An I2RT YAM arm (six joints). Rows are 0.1 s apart.
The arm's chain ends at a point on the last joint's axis. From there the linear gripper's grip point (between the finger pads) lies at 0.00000 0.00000 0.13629 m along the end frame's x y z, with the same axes.
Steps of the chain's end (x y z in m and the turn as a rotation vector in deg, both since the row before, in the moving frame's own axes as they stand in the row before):
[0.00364 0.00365 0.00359 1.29 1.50 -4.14]
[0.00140 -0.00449 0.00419 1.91 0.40 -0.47]
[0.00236 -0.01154 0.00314 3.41 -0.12 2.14]
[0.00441 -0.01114 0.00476 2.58 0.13 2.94]
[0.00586 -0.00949 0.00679 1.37 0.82 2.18]
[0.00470 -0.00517 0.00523 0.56 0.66 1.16]
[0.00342 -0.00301 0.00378 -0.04 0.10 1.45]
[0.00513 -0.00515 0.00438 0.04 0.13 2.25]
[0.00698 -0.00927 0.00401 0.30 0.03 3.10]
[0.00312 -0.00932 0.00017 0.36 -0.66 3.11]
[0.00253 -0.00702 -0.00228 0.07 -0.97 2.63]
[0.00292 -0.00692 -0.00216 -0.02 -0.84 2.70]
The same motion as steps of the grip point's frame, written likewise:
[0.00709 0.00046 0.00351 1.29 1.50 -4.14]
[0.00233 -0.00904 0.00411 1.91 0.40 -0.47]
[0.00223 -0.01965 0.00290 3.41 -0.12 2.14]
[0.00488 -0.01726 0.00462 2.58 0.13 2.94]
[0.00787 -0.01271 0.00674 1.37 0.82 2.18]
[0.00628 -0.00649 0.00521 0.56 0.66 1.16]
[0.00366 -0.00291 0.00378 -0.04 0.10 1.45]
[0.00544 -0.00524 0.00438 0.04 0.13 2.25]
[0.00707 -0.00998 0.00401 0.30 0.03 3.10]
[0.00157 -0.01022 0.00016 0.36 -0.66 3.11]
[0.00023 -0.00724 -0.00230 0.07 -0.97 2.63]
[0.00092 -0.00692 -0.00217 -0.02 -0.84 2.70]

